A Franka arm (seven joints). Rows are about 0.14 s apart.
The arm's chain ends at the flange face. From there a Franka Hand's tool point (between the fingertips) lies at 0.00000 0.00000 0.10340 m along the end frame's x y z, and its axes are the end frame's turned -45 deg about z.
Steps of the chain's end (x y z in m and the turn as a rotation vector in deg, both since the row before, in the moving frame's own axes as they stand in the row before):
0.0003 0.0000 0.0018 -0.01 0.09 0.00
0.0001 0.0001 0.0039 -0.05 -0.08 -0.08
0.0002 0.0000 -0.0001 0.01 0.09 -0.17
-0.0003 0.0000 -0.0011 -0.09 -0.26 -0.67
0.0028 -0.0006 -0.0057 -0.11 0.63 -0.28
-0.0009 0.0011 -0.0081 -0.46 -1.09 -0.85
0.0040 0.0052 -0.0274 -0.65 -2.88 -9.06
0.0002 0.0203 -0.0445 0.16 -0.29 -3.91
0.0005 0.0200 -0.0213 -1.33 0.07 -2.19
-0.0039 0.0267 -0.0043 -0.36 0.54 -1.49
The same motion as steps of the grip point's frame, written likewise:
0.0003 0.0003 0.0018 -0.07 0.06 0.00
-0.0002 0.0001 0.0039 0.02 -0.09 -0.08
0.0003 0.0002 -0.0001 -0.06 0.07 -0.17
-0.0007 -0.0004 -0.0011 0.12 -0.25 -0.67
0.0031 0.0025 -0.0057 -0.52 0.37 -0.28
-0.0034 -0.0006 -0.0081 0.45 -1.10 -0.85
-0.0056 0.0040 -0.0275 1.58 -2.50 -9.06
-0.0144 0.0139 -0.0445 0.32 -0.09 -3.91
-0.0154 0.0163 -0.0213 -0.99 -0.89 -2.19
-0.0214 0.0173 -0.0043 -0.64 0.13 -1.49

